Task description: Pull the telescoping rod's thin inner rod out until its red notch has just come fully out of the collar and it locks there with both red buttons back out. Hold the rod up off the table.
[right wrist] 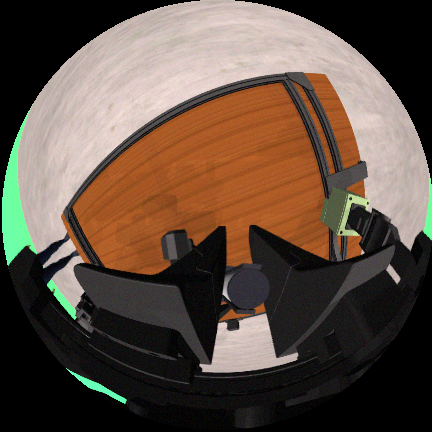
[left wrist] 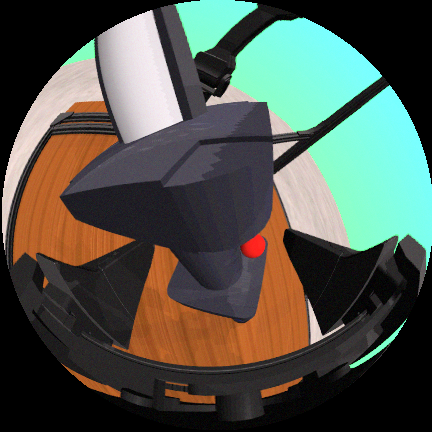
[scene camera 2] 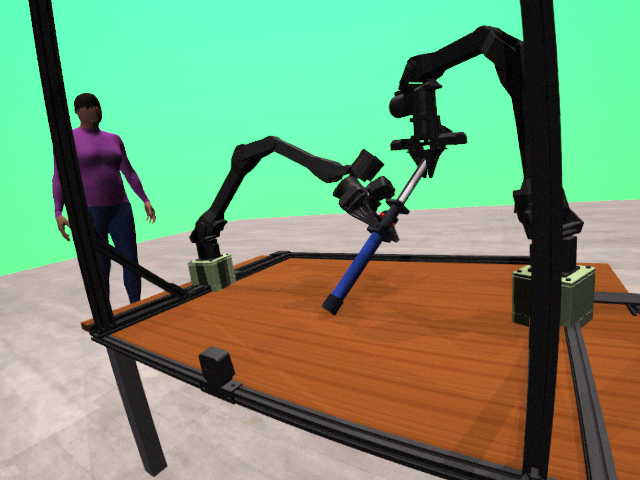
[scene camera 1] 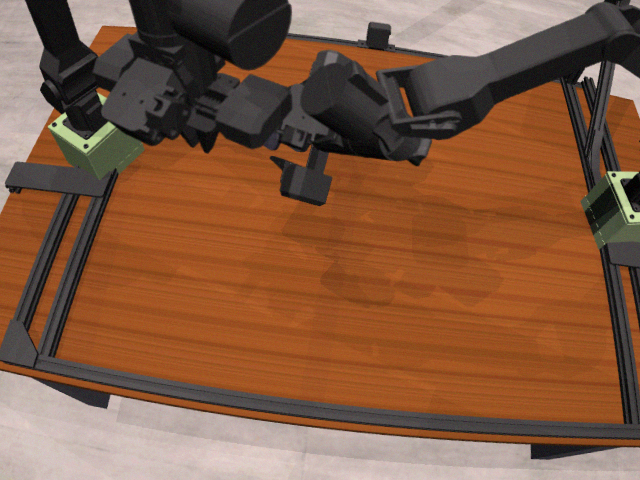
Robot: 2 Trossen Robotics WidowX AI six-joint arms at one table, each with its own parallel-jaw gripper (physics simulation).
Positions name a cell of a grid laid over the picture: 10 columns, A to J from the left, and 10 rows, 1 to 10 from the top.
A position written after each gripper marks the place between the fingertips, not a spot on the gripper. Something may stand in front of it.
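Note:
Thin silver inner rod (left wrist: D2). Left gripper (scene camera 1: E3) (scene camera 2: G5) (left wrist: F6) (right wrist: F7). Right gripper (scene camera 1: D4) (scene camera 2: G4) (right wrist: F6).

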